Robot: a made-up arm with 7 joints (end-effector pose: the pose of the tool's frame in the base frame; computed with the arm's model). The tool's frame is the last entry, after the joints.
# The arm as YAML. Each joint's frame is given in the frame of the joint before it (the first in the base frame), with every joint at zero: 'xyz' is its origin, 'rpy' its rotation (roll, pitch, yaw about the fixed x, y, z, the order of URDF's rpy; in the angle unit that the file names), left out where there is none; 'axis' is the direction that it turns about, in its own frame. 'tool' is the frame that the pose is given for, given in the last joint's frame.
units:
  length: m
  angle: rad
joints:
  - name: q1
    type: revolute
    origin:
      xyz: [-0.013, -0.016, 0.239]
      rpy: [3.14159, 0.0, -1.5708]
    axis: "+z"
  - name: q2
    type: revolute
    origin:
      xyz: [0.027, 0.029, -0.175]
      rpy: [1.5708, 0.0, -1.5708]
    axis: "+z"
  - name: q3
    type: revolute
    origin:
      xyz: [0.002, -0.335, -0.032]
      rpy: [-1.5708, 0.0, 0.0]
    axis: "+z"
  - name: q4
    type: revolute
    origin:
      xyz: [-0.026, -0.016, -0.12]
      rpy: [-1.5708, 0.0, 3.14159]
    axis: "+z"
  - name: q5
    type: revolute
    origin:
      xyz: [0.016, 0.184, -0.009]
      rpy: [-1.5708, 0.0, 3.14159]
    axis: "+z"
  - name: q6
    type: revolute
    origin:
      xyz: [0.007, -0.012, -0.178]
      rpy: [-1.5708, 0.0, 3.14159]
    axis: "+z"
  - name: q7
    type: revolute
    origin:
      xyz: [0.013, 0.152, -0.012]
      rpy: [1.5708, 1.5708, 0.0]
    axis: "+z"
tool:
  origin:
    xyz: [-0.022, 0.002, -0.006]
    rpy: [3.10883, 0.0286, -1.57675]
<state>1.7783 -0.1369 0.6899 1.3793 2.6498 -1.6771 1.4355</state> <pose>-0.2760 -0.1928 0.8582 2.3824 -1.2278 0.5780</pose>
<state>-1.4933 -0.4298 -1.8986 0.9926 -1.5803 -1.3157 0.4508</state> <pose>-0.2921 -0.2778 1.0693 0.4415 -1.3432 -2.4070</pose>
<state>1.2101 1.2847 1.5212 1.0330 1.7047 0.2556 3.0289</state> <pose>-0.1946 -0.8271 0.6340 1.3084 0.4233 -1.7359</pose>
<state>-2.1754 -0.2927 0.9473 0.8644 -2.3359 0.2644 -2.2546</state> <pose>0.2792 0.1439 1.2566 -0.5237 0.0781 -0.2969</pose>
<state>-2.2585 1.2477 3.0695 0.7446 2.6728 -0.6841 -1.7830</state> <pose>-0.2517 0.5123 0.9742 -0.4686 0.1307 -1.7937</pose>
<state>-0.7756 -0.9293 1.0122 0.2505 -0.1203 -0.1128 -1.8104</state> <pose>-0.5094 -0.6420 1.0104 0.0593 -1.0365 1.6203</pose>
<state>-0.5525 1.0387 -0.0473 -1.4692 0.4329 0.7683 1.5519</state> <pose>0.2602 0.0064 1.1303 -0.2142 0.4412 -1.2946</pose>
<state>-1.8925 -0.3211 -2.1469 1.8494 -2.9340 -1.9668 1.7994</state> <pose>-0.0883 -0.2662 0.6171 -2.1213 0.5678 0.1139</pose>
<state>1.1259 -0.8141 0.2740 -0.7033 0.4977 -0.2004 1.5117</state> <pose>-0.3374 0.8071 0.7222 -0.7683 1.8987 1.9084</pose>
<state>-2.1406 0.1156 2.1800 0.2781 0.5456 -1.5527 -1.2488</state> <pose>-0.0680 0.1641 1.2070 -1.2732 -0.7876 0.6936</pose>
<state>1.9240 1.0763 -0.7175 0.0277 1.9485 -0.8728 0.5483</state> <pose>-0.2336 -0.7392 0.8874 1.0230 -1.2052 2.6534</pose>
